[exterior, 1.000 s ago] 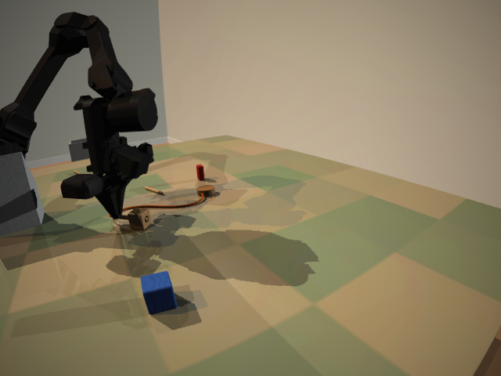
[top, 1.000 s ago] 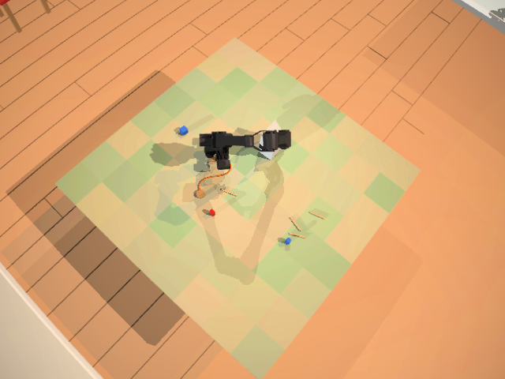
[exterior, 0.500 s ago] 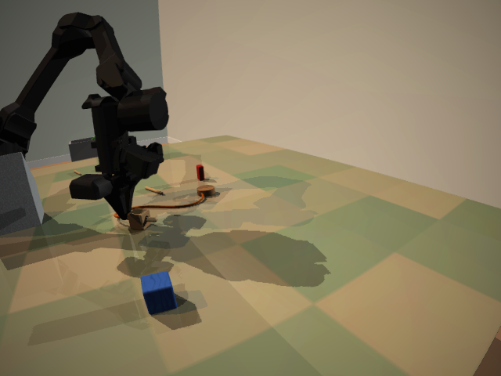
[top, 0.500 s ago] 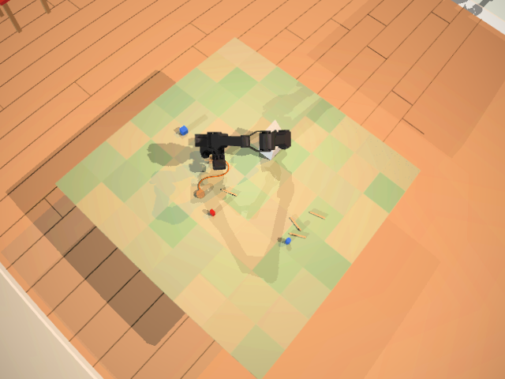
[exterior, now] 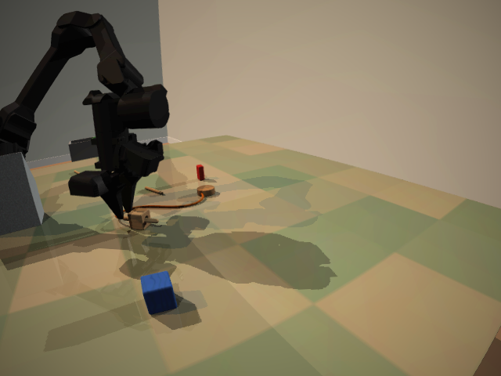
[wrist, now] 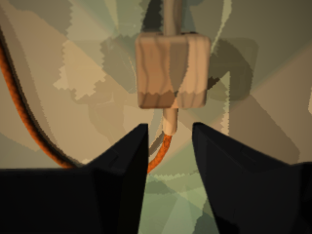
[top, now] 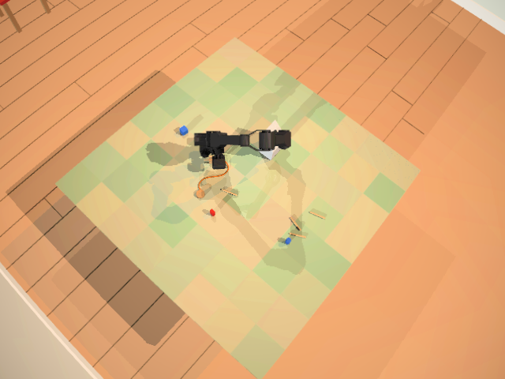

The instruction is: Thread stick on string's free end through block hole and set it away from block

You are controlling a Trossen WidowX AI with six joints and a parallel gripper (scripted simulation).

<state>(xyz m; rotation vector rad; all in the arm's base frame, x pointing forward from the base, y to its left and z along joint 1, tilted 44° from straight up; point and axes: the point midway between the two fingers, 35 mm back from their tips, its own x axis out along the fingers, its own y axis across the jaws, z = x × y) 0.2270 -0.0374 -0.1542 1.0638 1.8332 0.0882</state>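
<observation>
Right now the wooden block is 30 mm ahead of my gripper tip and 20 mm to the right of it. Round my gripper tip: round wooden button 180 mm ahead, 80 mm to the left, 10 mm below; then blue cube 20 mm ahead, 240 mm to the right; then thin wooden stick 10 mm ahead, 10 mm to the right, 10 mm below.
</observation>
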